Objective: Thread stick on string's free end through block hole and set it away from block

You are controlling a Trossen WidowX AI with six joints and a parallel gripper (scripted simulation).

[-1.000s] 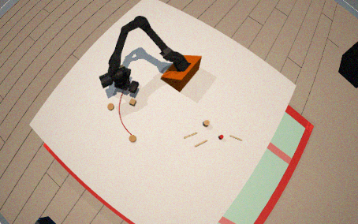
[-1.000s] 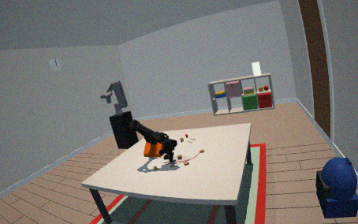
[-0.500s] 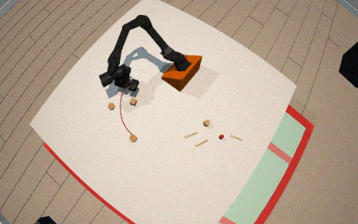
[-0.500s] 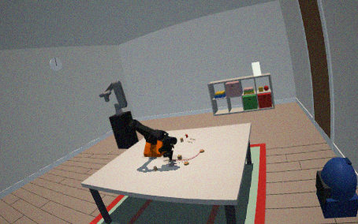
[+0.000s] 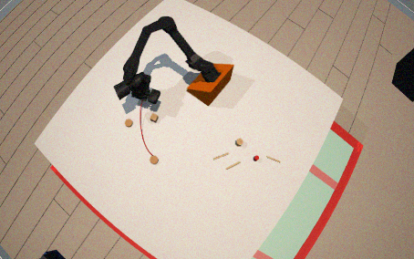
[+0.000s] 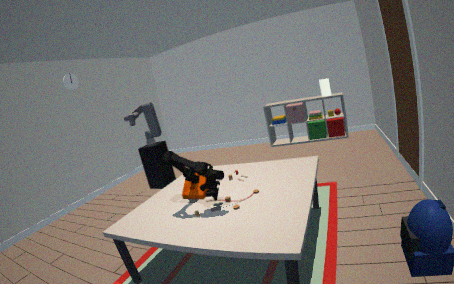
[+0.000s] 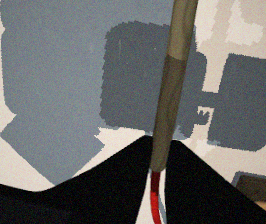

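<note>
Right now my gripper tip is 1 cm past the thin wooden stick. Round my gripper tip: round wooden button: 22 cm to the left, 19 cm ahead, 5 cm below; then wooden block: 9 cm to the left, 4 cm below, 3 cm ahead.
</note>
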